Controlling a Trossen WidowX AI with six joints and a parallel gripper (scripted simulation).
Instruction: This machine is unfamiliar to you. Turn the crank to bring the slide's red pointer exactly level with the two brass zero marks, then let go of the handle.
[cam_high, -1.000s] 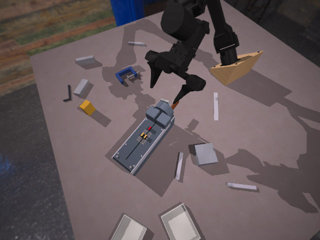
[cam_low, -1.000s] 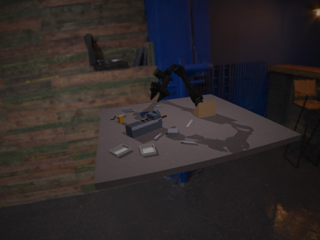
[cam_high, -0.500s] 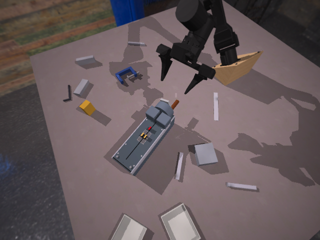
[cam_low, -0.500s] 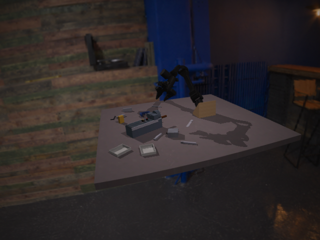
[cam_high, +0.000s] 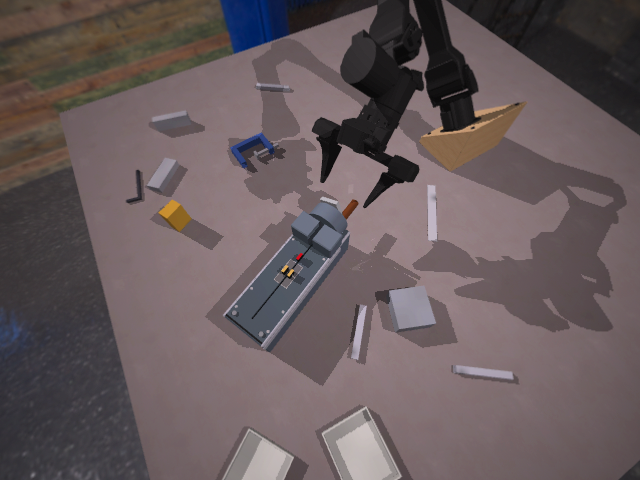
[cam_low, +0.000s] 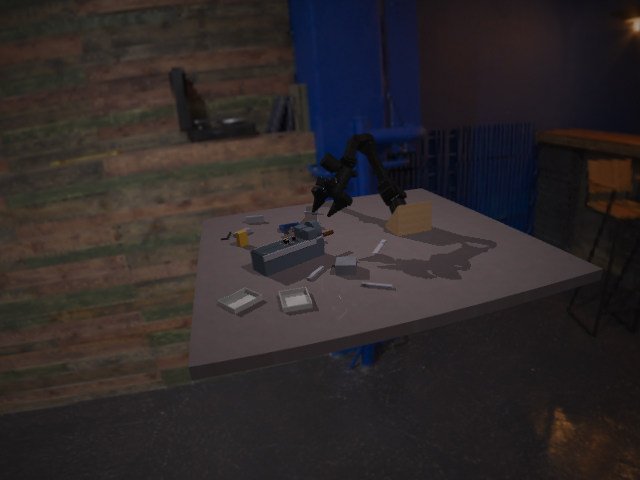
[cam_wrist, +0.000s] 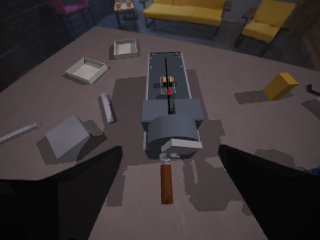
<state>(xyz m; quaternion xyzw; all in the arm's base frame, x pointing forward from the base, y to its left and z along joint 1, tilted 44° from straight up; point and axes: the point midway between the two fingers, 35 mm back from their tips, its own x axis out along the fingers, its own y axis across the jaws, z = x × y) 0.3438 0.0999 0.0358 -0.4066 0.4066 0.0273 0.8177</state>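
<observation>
The brown crank handle is 2 cm behind my gripper tip, 1 cm to the right of it and 8 cm below it. From my gripper tip the other things lie so: grey block (2 cm behind, 22 cm to the left, 13 cm below); then blue clamp (5 cm ahead, 31 cm to the right, 13 cm below); then red pointer (12 cm ahead, 4 cm to the left, 6 cm below).
</observation>
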